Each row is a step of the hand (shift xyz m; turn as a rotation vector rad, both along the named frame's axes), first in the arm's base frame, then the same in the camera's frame.
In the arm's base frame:
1: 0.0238 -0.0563 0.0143 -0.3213 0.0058 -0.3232
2: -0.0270 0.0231 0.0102 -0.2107 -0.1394 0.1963
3: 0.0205 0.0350 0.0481 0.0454 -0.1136 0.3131
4: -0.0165 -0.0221 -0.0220 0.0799 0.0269 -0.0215
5: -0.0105 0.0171 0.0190 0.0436 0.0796 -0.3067
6: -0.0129 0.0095 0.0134 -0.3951 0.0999 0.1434
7: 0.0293 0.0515 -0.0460 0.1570 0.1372 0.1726
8: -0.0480 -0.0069 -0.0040 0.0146 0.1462 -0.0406
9: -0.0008 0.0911 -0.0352 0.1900 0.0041 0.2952
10: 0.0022 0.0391 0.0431 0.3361 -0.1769 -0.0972
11: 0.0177 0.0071 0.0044 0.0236 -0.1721 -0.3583
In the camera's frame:
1: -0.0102 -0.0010 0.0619 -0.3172 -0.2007 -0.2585
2: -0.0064 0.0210 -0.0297 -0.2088 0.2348 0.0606
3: 0.0458 0.0429 -0.0047 0.0335 0.2661 0.2027
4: -0.0301 -0.0181 0.0035 0.0749 -0.0424 0.0129
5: 0.0051 0.0233 -0.0140 0.0195 -0.2925 -0.1278
6: -0.0023 0.0179 -0.0106 -0.2305 0.2729 -0.2430
7: 0.0436 -0.0463 -0.0398 0.2375 0.1289 0.0164
8: -0.0431 0.0107 -0.0200 0.0867 -0.0251 -0.1228
9: 0.0442 -0.0218 -0.0843 0.2124 0.2174 0.1757
10: 0.0325 0.0446 -0.0187 0.1488 -0.2200 0.2884
11: 0.0190 -0.0006 0.0045 -0.1497 -0.3652 0.0525

